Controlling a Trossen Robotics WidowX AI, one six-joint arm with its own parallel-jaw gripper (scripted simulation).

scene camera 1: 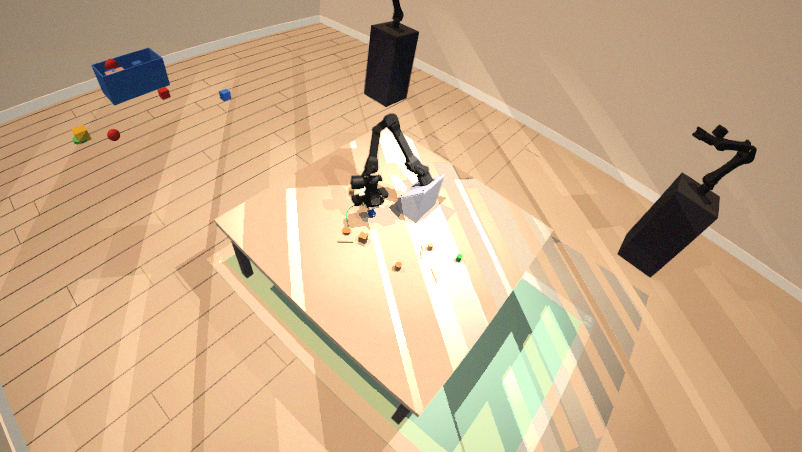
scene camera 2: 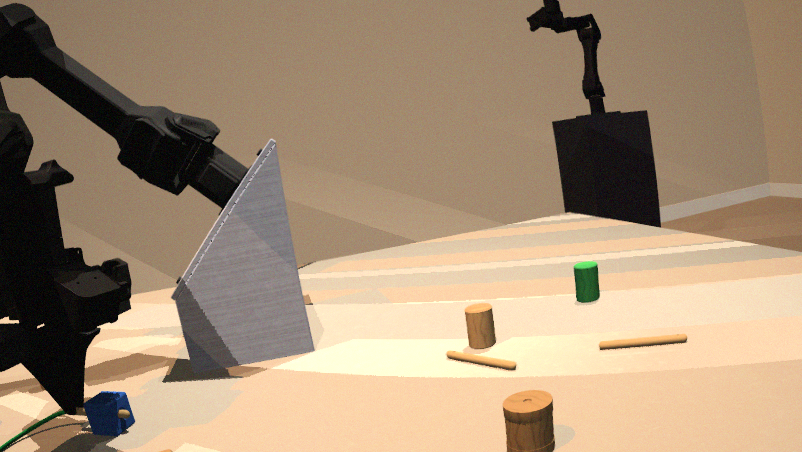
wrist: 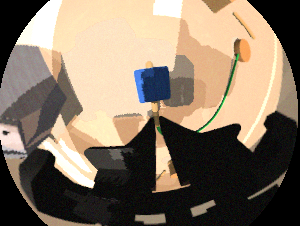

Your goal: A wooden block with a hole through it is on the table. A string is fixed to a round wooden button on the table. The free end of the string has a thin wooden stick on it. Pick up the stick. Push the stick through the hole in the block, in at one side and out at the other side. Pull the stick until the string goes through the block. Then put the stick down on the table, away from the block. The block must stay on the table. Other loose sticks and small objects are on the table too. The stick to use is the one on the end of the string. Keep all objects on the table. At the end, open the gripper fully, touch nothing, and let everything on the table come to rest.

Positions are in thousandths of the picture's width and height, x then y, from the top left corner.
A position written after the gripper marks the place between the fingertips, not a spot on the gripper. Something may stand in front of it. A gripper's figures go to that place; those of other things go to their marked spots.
Labels:
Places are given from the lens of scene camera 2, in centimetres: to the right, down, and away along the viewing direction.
gripper (scene camera 2: 94, 913): -30, 17, 42
green cylinder (scene camera 2: 731, 610): 20, 5, 58

